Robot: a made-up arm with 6 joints.
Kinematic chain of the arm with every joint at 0, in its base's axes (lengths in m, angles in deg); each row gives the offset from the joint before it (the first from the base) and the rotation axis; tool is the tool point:
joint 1: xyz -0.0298 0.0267 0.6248 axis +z
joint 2: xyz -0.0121 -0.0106 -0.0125 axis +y
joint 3: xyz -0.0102 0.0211 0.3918 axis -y
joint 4: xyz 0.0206 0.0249 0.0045 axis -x
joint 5: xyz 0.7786 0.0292 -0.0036 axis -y
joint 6: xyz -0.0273 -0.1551 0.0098 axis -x
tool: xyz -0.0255 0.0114 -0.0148
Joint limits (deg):
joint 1: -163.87..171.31
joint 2: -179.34..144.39
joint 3: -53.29..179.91
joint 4: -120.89..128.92
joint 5: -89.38..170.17
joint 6: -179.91..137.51
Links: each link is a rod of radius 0.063 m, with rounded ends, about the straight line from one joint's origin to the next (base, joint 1, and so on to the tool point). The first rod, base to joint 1, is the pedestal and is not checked.
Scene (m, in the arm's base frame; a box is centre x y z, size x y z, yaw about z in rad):
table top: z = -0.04
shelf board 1: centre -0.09 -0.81 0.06 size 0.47 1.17 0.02 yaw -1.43
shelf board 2: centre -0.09 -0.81 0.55 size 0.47 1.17 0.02 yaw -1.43
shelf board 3: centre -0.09 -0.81 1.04 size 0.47 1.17 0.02 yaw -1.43
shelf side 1: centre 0.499 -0.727 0.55 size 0.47 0.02 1 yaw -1.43
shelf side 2: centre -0.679 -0.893 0.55 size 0.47 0.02 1 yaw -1.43
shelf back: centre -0.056 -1.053 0.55 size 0.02 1.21 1 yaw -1.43
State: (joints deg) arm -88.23 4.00 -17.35 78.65 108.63 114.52
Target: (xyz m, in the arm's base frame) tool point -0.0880 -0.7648 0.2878
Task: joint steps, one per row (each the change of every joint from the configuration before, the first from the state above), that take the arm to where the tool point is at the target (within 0.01 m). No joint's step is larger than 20 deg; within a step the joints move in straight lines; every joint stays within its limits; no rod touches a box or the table.
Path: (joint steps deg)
1: -10.52 -10.52 -5.99 -17.94 -2.03 3.83
2: -10.53 -10.52 -5.99 -17.95 -2.03 3.83
3: -10.52 -10.51 -5.99 -17.94 -2.03 3.84
4: -10.52 -10.52 -5.99 -17.94 -2.04 3.83
5: -10.53 -10.52 -5.99 -17.95 -2.03 3.83
6: -10.52 -10.52 -5.99 -17.94 -2.03 3.83
7: 15.48 18.14 0.00 13.84 -4.46 -2.73
8: 15.48 18.14 0.00 13.84 -4.46 -2.73
9: 15.48 18.14 0.00 13.84 -4.47 -2.74
10: 15.48 18.14 0.00 13.84 -4.46 -2.73
11: -0.51 9.69 12.60 17.62 11.70 -4.54
12: -0.51 9.70 12.59 17.62 11.71 -4.54
13: -0.52 9.69 12.60 17.62 11.70 -4.54

